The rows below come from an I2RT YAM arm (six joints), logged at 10 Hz.
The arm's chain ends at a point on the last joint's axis. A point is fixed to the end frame.
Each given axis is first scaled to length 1.
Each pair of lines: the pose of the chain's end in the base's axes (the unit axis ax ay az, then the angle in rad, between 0 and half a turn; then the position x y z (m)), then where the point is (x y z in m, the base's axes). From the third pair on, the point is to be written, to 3 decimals.
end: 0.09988 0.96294 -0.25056 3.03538 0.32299 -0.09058 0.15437
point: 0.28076 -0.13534 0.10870
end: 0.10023 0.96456 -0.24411 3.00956 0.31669 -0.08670 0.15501
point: 0.27597 -0.13125 0.10778
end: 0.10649 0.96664 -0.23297 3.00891 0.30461 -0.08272 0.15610
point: 0.264 -0.126 0.108
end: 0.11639 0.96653 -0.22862 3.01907 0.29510 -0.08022 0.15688
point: 0.253 -0.122 0.108
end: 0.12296 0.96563 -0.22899 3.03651 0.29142 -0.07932 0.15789
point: 0.248 -0.120 0.110
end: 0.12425 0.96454 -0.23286 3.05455 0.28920 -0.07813 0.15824
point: 0.245 -0.119 0.111
